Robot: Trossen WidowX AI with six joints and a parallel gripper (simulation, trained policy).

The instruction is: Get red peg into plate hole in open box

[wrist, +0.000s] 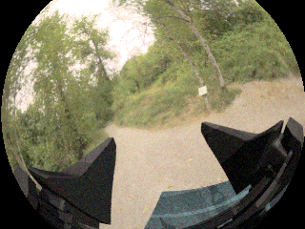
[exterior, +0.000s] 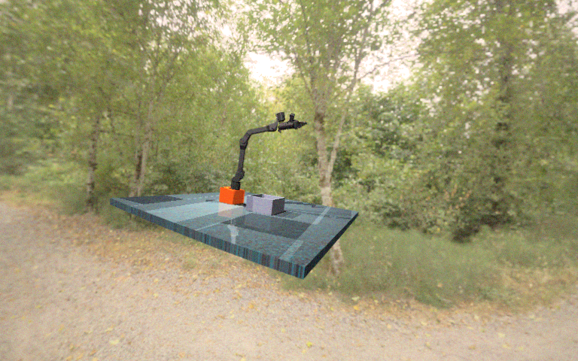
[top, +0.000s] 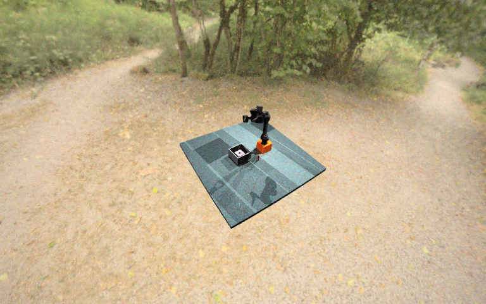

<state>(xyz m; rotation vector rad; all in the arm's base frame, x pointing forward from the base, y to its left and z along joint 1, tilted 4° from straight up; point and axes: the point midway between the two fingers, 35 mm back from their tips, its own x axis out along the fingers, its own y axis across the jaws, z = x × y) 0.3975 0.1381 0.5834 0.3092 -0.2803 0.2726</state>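
Now: the red peg 280 mm behind my gripper tip, 60 mm to the right of it and 630 mm below it. The rest, counted from my gripper tip: box 160 mm behind, 240 mm to the right, 640 mm below; plate 160 mm behind, 240 mm to the right, 620 mm below.
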